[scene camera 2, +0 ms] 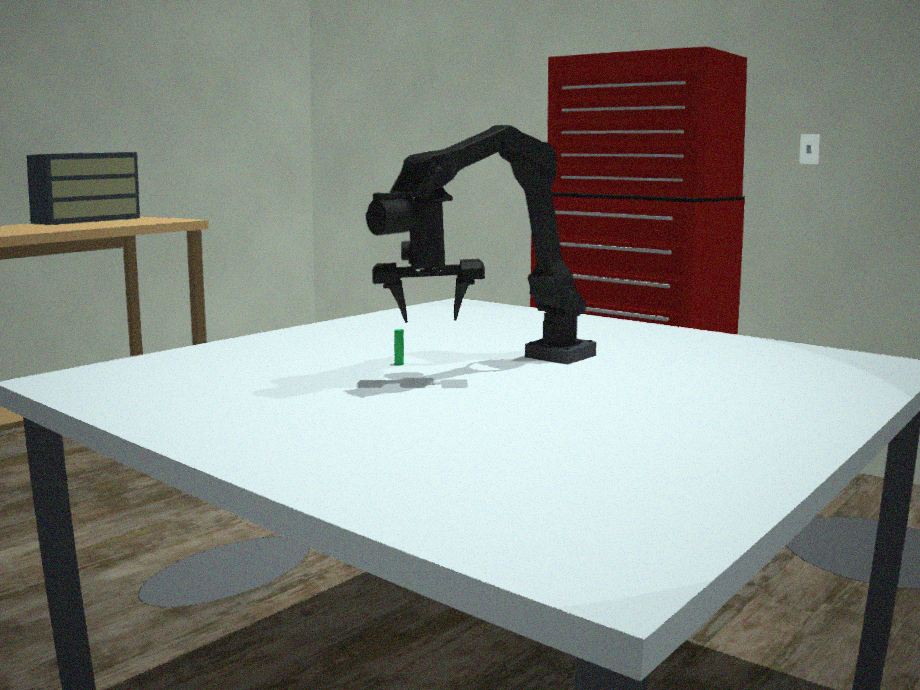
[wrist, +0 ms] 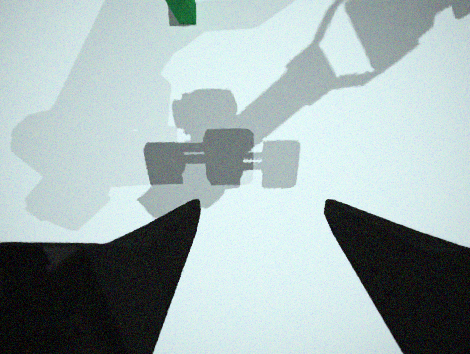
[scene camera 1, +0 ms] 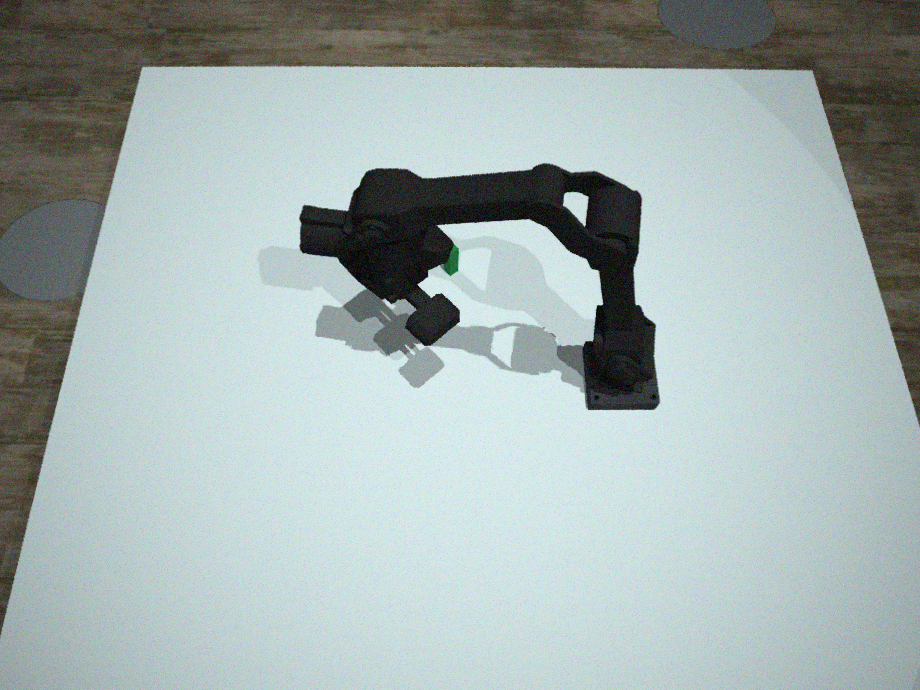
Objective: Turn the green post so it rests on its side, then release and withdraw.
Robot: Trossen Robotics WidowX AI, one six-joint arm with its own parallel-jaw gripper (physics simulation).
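Observation:
The green post (scene camera 1: 451, 260) (scene camera 2: 399, 347) (wrist: 185, 11) stands upright on the white table (scene camera 1: 445, 519) (scene camera 2: 520, 460) (wrist: 400, 165). In scene camera 1 the arm hides much of it; in the wrist view its lower end shows at the top edge, left of the middle. My gripper (scene camera 2: 431, 320) (wrist: 261, 205) is open and empty, with its fingers pointing down above the table. The fingertips are a little higher than the post's top in scene camera 2. In the wrist view the post lies beyond the fingertips, not between them. The fingertips are hidden in scene camera 1.
The arm's base (scene camera 1: 622, 393) (scene camera 2: 561, 350) stands on the table, right of the post. The arm's shadows fall on the table around the post. Behind the table are a red drawer cabinet (scene camera 2: 624, 167) and a wooden bench (scene camera 2: 170, 225) with a small drawer box (scene camera 2: 92, 187).

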